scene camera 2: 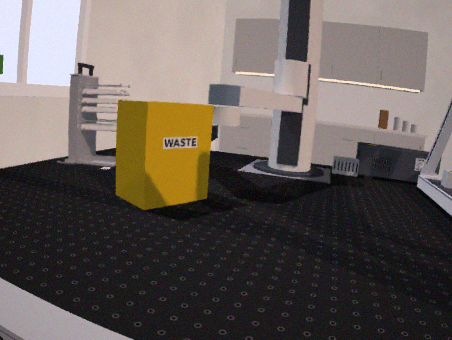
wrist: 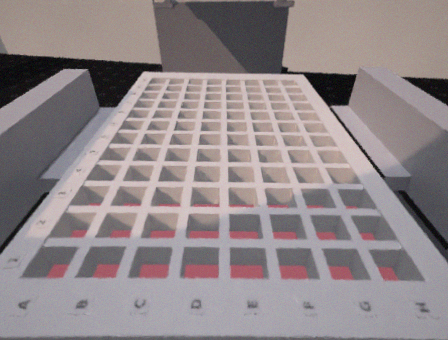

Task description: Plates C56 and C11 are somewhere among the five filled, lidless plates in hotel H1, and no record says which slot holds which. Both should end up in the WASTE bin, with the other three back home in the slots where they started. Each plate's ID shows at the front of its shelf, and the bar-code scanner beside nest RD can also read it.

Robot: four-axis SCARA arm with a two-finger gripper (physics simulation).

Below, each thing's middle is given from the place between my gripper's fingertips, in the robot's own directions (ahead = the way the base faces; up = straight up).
Right now my hand is 20 mm to the right of the plate C56 (wrist: 205, 198) and 10 mm above it. Also, from my hand: upright grey panel (scene camera 2: 81, 143) 230 mm to the right, 50 mm ahead, 50 mm above.
